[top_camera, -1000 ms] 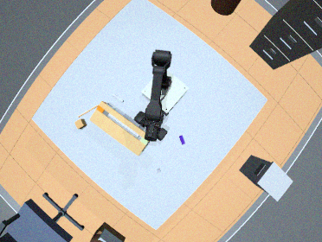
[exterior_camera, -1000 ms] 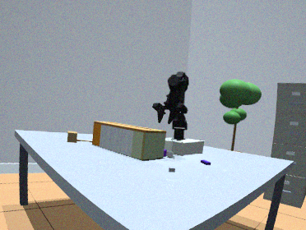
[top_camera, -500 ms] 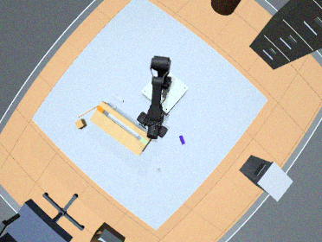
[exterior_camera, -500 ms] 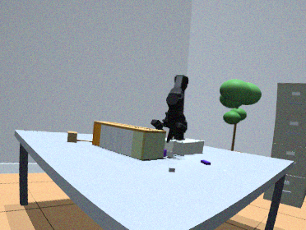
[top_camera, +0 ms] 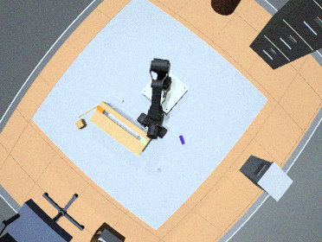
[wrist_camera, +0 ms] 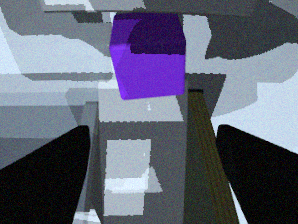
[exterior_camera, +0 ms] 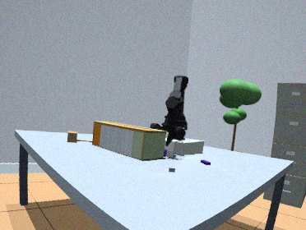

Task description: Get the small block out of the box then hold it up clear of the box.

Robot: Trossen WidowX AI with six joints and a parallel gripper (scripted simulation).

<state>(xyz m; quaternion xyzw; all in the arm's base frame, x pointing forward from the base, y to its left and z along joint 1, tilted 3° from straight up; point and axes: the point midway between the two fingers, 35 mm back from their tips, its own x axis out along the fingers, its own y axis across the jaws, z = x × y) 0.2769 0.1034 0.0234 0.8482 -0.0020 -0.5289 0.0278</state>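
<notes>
The purple block lies 20 mm behind my gripper tip and 40 mm below it. Also, from my gripper tip: clear-fronted box 60 mm ahead, 150 mm to the right, 10 mm above.
</notes>
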